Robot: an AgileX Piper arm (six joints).
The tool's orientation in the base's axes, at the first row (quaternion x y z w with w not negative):
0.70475, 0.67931, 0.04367, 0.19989
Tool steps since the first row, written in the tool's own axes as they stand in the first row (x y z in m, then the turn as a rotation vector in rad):
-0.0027, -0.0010, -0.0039, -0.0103, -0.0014, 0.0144
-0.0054, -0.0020, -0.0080, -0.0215, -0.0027, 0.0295
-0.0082, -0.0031, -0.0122, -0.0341, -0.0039, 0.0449
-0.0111, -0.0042, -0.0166, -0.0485, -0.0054, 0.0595
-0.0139, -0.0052, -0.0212, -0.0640, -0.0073, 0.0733
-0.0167, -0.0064, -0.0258, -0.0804, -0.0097, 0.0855
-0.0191, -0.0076, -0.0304, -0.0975, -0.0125, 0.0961
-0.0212, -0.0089, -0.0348, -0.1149, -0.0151, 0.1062
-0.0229, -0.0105, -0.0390, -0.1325, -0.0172, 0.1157
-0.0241, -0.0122, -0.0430, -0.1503, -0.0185, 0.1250
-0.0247, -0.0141, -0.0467, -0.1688, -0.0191, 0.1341
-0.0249, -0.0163, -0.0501, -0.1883, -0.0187, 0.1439
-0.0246, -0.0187, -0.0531, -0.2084, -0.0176, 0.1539
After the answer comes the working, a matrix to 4 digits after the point.
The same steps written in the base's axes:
-0.0024, -0.0018, 0.0038, 0.0027, -0.0132, -0.0115
-0.0049, -0.0035, 0.0078, 0.0057, -0.0275, -0.0234
-0.0076, -0.0053, 0.0118, 0.0088, -0.0432, -0.0353
-0.0103, -0.0071, 0.0161, 0.0112, -0.0605, -0.0462
-0.0130, -0.0089, 0.0206, 0.0129, -0.0787, -0.0562
-0.0158, -0.0106, 0.0250, 0.0135, -0.0974, -0.0648
-0.0187, -0.0119, 0.0293, 0.0131, -0.1165, -0.0718
-0.0215, -0.0130, 0.0333, 0.0128, -0.1357, -0.0783
-0.0245, -0.0137, 0.0370, 0.0127, -0.1550, -0.0841
-0.0276, -0.0140, 0.0403, 0.0132, -0.1744, -0.0893
-0.0306, -0.0137, 0.0432, 0.0144, -0.1945, -0.0939
-0.0338, -0.0132, 0.0456, 0.0166, -0.2156, -0.0987
-0.0371, -0.0122, 0.0474, 0.0195, -0.2375, -0.1032

The tool's axes in the first row as the columns of a matrix, in the base's axes (rounded; the answer above uses it unrounded):
0.0733, 0.9400, 0.3331
0.9749, 0.0028, -0.2224
-0.2100, 0.3411, -0.9163

